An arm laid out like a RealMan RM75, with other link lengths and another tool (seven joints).
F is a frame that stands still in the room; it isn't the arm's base.
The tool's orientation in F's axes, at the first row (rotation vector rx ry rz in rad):
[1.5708 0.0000 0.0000]
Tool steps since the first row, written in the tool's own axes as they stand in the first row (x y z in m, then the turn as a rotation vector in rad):
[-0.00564 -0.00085 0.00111 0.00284 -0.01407 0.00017]
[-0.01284 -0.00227 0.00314 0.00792 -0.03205 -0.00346]
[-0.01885 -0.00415 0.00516 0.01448 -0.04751 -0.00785]
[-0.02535 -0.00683 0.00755 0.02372 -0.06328 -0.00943]
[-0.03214 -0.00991 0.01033 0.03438 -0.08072 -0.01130]
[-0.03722 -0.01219 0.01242 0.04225 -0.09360 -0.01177]
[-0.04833 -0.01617 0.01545 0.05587 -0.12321 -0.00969]
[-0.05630 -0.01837 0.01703 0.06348 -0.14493 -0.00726]
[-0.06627 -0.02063 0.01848 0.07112 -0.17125 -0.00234]
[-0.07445 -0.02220 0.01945 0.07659 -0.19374 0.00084]
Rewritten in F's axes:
[-0.00564 -0.00111 -0.00085 0.00284 -0.00017 -0.01407]
[-0.01284 -0.00314 -0.00227 0.00792 0.00346 -0.03205]
[-0.01885 -0.00516 -0.00415 0.01448 0.00785 -0.04751]
[-0.02535 -0.00755 -0.00683 0.02372 0.00943 -0.06328]
[-0.03214 -0.01033 -0.00991 0.03438 0.01130 -0.08072]
[-0.03722 -0.01242 -0.01219 0.04225 0.01177 -0.09360]
[-0.04833 -0.01545 -0.01617 0.05587 0.00969 -0.12321]
[-0.05630 -0.01703 -0.01837 0.06348 0.00726 -0.14493]
[-0.06627 -0.01848 -0.02063 0.07112 0.00234 -0.17125]
[-0.07445 -0.01945 -0.02220 0.07659 -0.00084 -0.19374]

